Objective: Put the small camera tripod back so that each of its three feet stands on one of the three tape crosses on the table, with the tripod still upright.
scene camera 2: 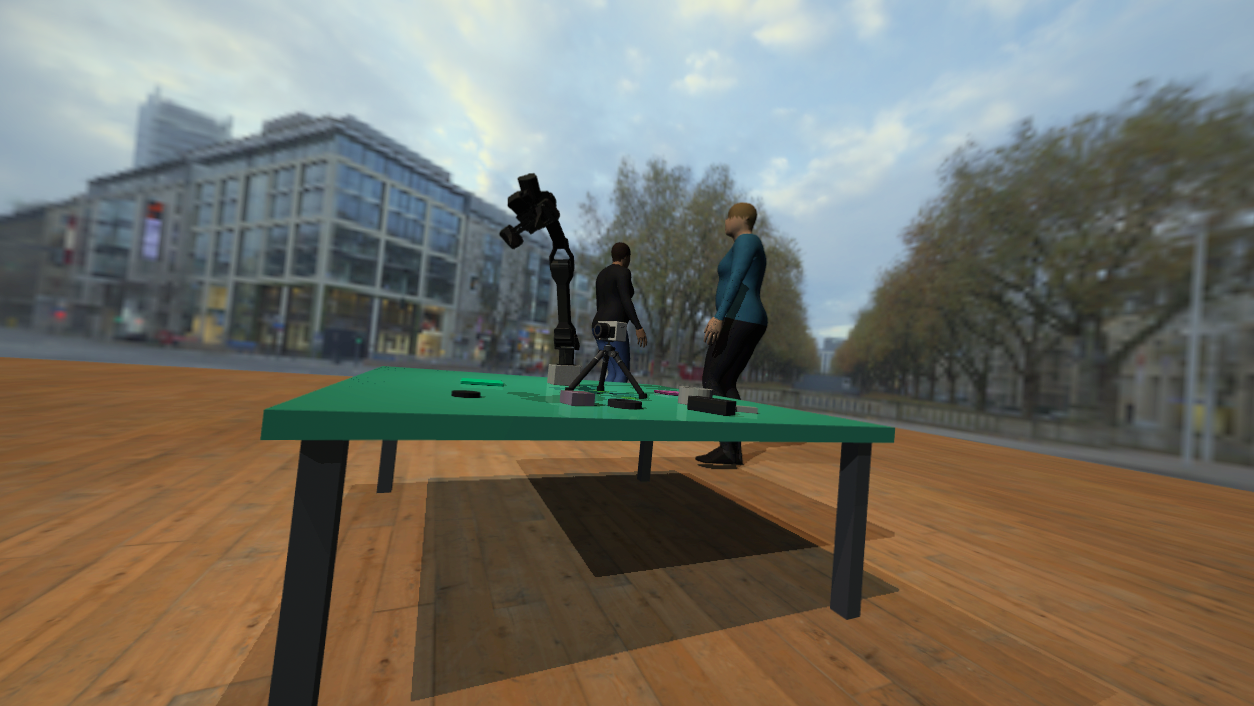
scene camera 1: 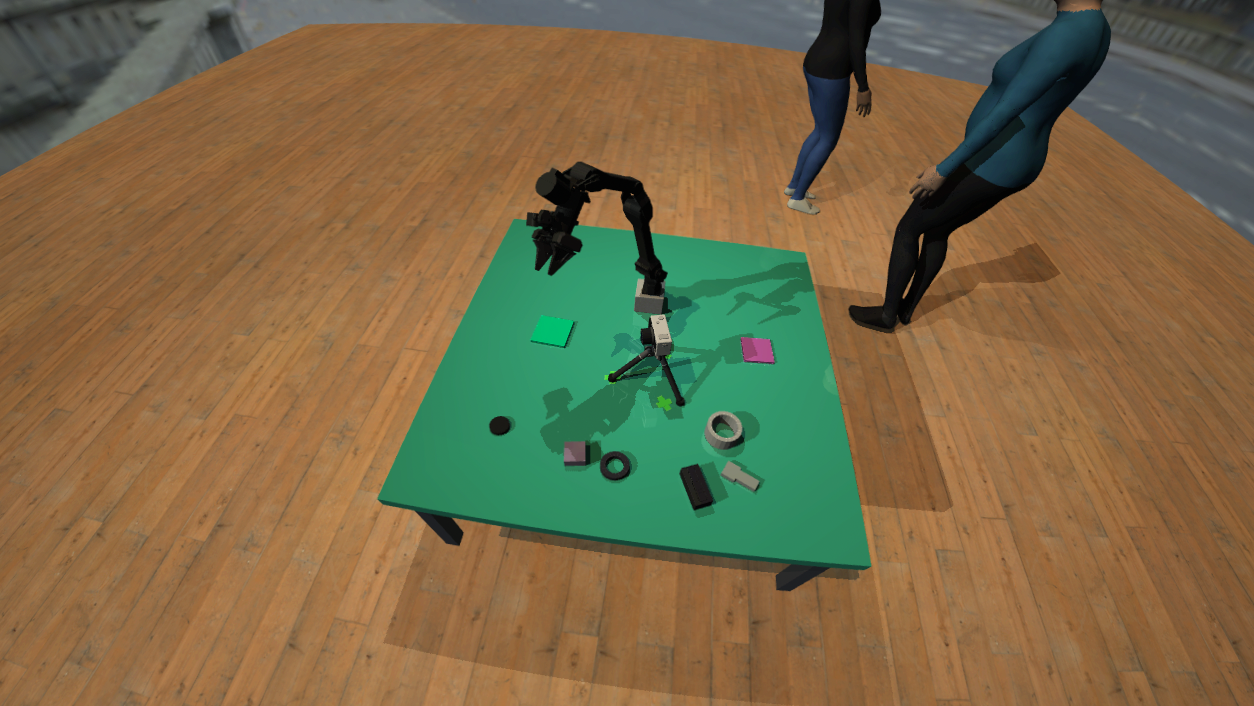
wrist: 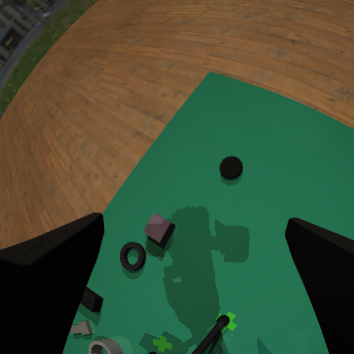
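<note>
The small black tripod stands upright with a light grey camera on top. Its left foot overlaps a lime tape cross. Its front right foot stands to the right of another cross, apart from it. A little lime shows behind the tripod in scene camera 1; the rear foot is hidden there, so its fit cannot be told. My gripper is open and empty, high above the table, to the left of and behind the tripod.
The green table also holds a green square, magenta square, black disc, mauve block, black ring, grey ring, black block and grey piece. Two people stand behind.
</note>
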